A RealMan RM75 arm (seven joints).
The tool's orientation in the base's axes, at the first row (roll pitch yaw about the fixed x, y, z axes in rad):
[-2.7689, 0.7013, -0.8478]
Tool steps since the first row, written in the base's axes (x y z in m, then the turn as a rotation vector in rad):
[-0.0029, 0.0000, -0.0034, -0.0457, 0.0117, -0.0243]
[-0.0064, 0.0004, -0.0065, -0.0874, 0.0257, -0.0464]
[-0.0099, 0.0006, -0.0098, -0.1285, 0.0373, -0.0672]
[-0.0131, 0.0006, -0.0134, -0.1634, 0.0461, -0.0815]
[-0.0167, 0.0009, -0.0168, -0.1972, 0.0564, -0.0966]
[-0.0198, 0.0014, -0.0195, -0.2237, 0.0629, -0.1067]
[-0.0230, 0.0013, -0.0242, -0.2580, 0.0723, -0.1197]
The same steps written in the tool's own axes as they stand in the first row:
[0.0007, 0.0034, 0.0028, -0.0141, 0.0406, 0.0311]
[0.0007, 0.0071, 0.0057, -0.0290, 0.0762, 0.0617]
[0.0010, 0.0109, 0.0086, -0.0430, 0.1120, 0.0896]
[0.0017, 0.0146, 0.0116, -0.0564, 0.1419, 0.1102]
[0.0019, 0.0185, 0.0147, -0.0697, 0.1704, 0.1323]
[0.0018, 0.0217, 0.0173, -0.0803, 0.1930, 0.1473]
[0.0032, 0.0258, 0.0210, -0.0946, 0.2218, 0.1673]

